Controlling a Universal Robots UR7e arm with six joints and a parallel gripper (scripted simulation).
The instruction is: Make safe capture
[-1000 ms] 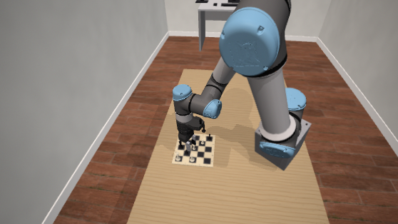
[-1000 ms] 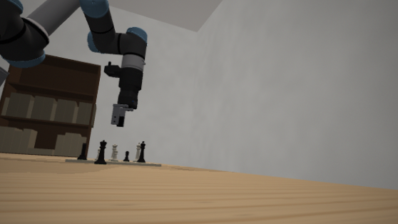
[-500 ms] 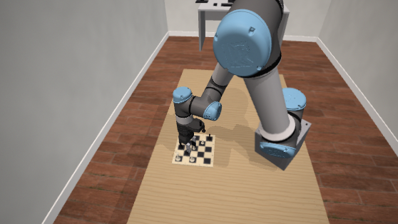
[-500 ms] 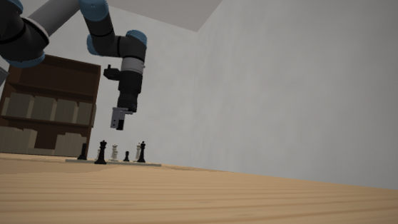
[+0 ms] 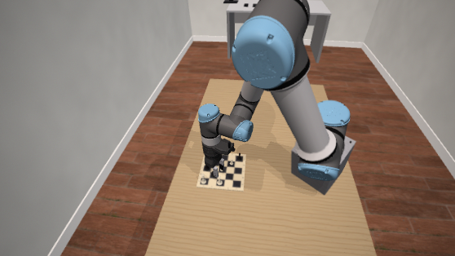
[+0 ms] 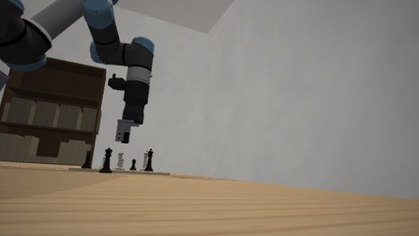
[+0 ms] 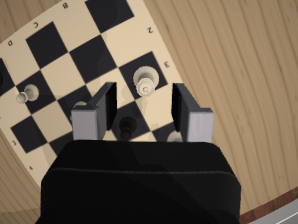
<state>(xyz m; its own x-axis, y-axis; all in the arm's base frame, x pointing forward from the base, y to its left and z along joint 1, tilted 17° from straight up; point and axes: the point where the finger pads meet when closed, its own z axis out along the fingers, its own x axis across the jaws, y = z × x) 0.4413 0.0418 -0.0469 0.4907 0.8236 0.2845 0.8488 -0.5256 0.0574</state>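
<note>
Right now the black pawn is 3 cm ahead of my hand, 4 cm to the right of it and 8 cm below it. Also, from my hand: chessboard: 1 cm behind, 8 cm to the right, 10 cm below.
</note>
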